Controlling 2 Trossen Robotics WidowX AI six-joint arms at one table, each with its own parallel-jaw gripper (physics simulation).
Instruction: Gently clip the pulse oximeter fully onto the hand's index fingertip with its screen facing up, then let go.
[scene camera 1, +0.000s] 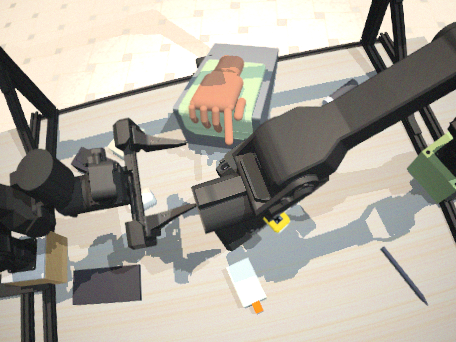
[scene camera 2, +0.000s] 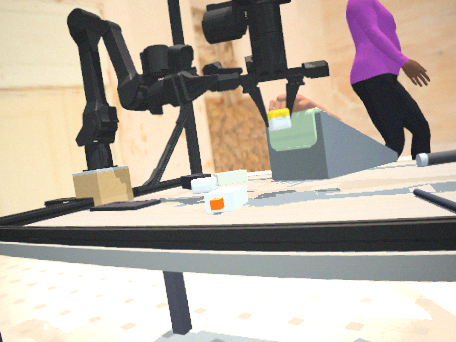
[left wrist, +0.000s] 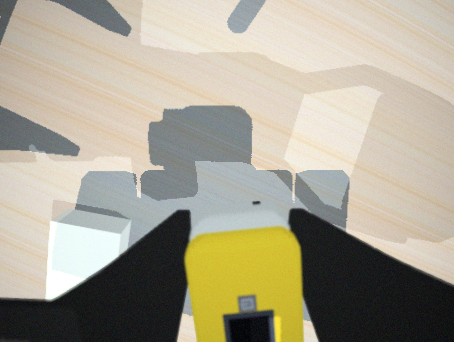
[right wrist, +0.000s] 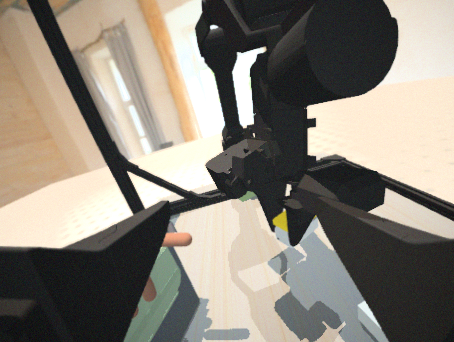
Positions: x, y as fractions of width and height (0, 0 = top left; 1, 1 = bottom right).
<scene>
My left gripper (scene camera 1: 0.58, 0.61) is 57 cm from the lens. My right gripper (scene camera 1: 0.42, 0.51): 48 cm from the lens. A white box with orange end (scene camera 1: 0.54, 0.83): 64 cm from the lens.
</scene>
